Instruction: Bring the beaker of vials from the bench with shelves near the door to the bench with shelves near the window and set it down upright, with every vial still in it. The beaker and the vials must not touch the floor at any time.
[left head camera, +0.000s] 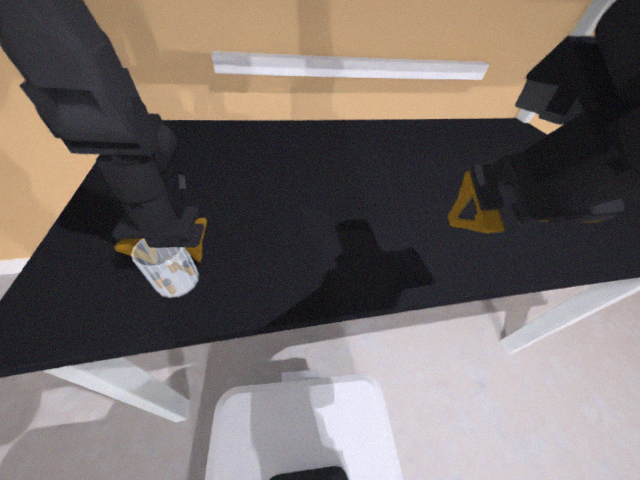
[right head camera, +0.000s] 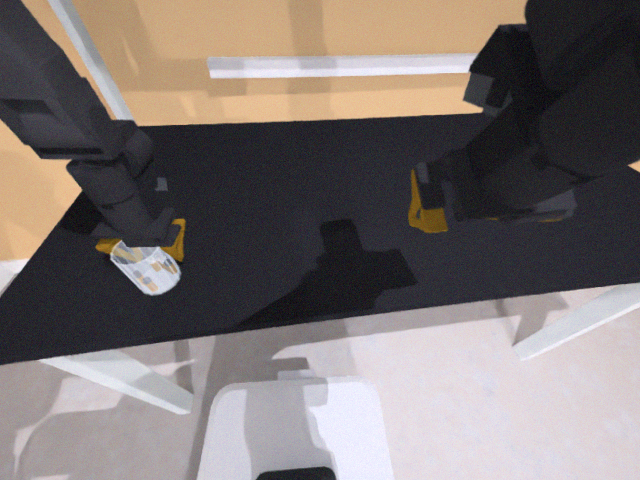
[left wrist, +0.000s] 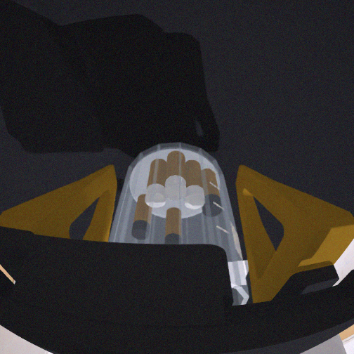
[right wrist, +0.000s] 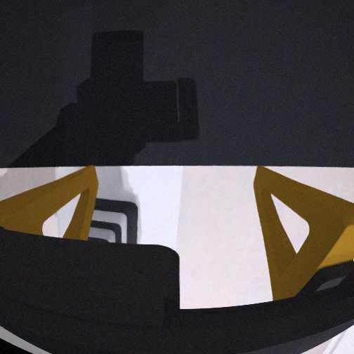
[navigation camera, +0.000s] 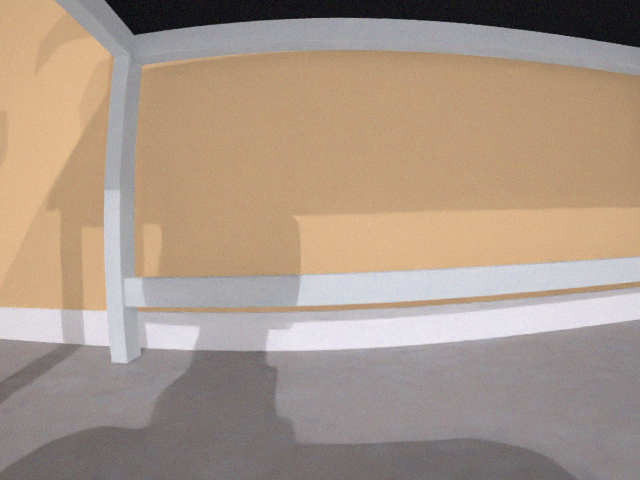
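A clear beaker (left head camera: 173, 276) (right head camera: 154, 275) (left wrist: 175, 225) with several brown vials (left wrist: 176, 167) in it stands on the black bench top (left head camera: 289, 206) (right head camera: 268, 196), near the left end in the head views. Some vials have white caps, others dark ones. My left gripper (left head camera: 161, 255) (right head camera: 142, 253) (left wrist: 176, 173) is partly open, one yellow finger on each side of the beaker, with a small gap at each side in the left wrist view. The hand hides part of the beaker's rim. My right gripper (right wrist: 175, 174) is wide open and empty, over the bench's front edge in its wrist view.
A white rail (left head camera: 351, 67) (right head camera: 336, 66) runs along the orange wall behind the bench. White bench legs (left head camera: 129, 387) (right head camera: 573, 325) stand below the front edge. The robot's white base (left head camera: 356, 423) is in front. The navigation camera shows a grey bench frame (navigation camera: 119, 232) and lower bar (navigation camera: 387, 286).
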